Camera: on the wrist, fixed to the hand. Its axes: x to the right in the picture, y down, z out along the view.
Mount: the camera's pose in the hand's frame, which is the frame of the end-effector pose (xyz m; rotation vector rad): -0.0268 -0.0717 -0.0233 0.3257 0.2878 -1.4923
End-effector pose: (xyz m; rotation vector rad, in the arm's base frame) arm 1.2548 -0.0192 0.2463 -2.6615 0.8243 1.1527
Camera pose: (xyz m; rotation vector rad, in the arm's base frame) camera 1.2926 0.0454 0.2746 -2.1594 -0.8474 0.1901
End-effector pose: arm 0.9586 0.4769 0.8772 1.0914 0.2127 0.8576
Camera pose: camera 0.9641 0.4609 0.7990 0.7792 1.2468 -0.4019
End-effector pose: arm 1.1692 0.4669 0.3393 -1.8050 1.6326 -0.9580
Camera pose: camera 1.1947 0.5051 0.4048 2.4516 0.1144 1.8532
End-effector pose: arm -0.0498 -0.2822 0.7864 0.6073 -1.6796 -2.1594
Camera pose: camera -0.0151 -0.2702 0.7153 -1.7481 0.9527 1.4032
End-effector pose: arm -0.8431 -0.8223 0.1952 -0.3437 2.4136 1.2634
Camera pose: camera -0.7966 -0.8810 0.1670 -1.8066 1.6153 0.1209
